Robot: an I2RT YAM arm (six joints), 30 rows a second.
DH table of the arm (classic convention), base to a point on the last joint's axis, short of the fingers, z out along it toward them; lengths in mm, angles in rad. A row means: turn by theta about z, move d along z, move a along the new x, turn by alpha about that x. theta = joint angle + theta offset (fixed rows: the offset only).
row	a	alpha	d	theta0
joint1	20	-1.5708	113.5	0
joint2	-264	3.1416	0	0
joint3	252.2	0	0	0.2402
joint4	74	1.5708	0	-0.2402
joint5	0	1.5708	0	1.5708
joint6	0	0	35.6	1.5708
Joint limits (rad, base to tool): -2.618..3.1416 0..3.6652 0..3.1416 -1.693..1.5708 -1.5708..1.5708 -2.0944..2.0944
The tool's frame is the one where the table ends.
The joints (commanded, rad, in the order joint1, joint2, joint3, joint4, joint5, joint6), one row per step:
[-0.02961 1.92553 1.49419 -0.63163 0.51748 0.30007]
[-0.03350 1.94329 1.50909 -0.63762 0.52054 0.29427]
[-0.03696 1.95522 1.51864 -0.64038 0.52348 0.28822]
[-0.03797 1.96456 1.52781 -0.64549 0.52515 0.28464]
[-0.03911 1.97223 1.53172 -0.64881 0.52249 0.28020]
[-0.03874 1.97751 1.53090 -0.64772 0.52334 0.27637]
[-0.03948 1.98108 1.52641 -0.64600 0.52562 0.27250]
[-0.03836 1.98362 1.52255 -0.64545 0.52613 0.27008]
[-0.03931 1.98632 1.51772 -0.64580 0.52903 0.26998]
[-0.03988 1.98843 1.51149 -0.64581 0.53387 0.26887]
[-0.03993 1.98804 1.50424 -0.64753 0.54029 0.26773]
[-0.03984 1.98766 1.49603 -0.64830 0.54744 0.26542]
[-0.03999 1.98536 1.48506 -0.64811 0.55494 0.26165]
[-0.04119 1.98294 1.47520 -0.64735 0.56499 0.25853]
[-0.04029 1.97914 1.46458 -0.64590 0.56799 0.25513]
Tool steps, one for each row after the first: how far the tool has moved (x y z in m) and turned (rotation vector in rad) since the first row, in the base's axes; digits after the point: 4 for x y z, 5 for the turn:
[0.0033 -0.0018 -0.0028 -0.00474 0.01188 -0.00095]
[0.0055 -0.0034 -0.0047 -0.00953 0.02021 -0.00121]
[0.0072 -0.0039 -0.0060 -0.01221 0.02738 -0.00027]
[0.0082 -0.0044 -0.0081 -0.01134 0.03663 0.00330]
[0.0087 -0.0043 -0.0103 -0.01340 0.04363 0.00623]
[0.0085 -0.0046 -0.0130 -0.01663 0.05204 0.00741]
[0.0083 -0.0042 -0.0151 -0.01780 0.05913 0.01020]
[0.0077 -0.0046 -0.0175 -0.02002 0.06719 0.00805]
[0.0069 -0.0050 -0.0201 -0.02433 0.07632 0.00616]
[0.0055 -0.0052 -0.0220 -0.03008 0.08577 0.00414]
[0.0041 -0.0053 -0.0242 -0.03693 0.09588 0.00286]
[0.0021 -0.0055 -0.0263 -0.04463 0.10667 0.00236]
[0.0002 -0.0062 -0.0279 -0.05437 0.11549 -0.00085]
[-0.0016 -0.0059 -0.0294 -0.05811 0.12278 0.00147]

